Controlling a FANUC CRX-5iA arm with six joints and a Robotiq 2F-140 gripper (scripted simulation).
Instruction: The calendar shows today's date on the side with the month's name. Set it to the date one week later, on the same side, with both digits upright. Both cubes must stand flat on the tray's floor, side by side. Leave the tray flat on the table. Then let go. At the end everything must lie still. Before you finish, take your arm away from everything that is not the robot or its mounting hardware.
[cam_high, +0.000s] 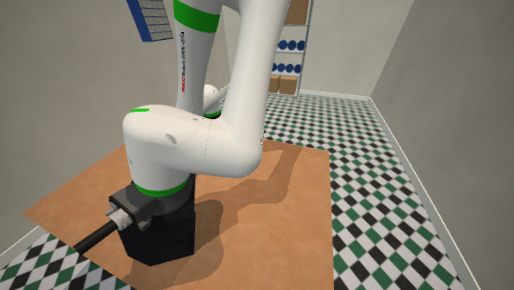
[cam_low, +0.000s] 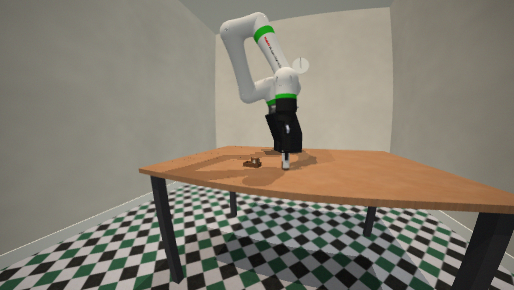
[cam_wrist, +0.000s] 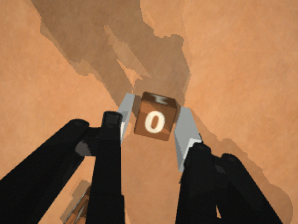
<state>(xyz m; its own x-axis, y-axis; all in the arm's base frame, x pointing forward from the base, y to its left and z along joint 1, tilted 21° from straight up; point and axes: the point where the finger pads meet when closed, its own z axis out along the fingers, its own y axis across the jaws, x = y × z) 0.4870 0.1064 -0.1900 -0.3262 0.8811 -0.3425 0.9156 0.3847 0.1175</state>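
My gripper is now 3 cm above the brown cube. From my hand the other things lie so: brown calendar tray (1 cm ahead, 16 cm to the right, 3 cm below).
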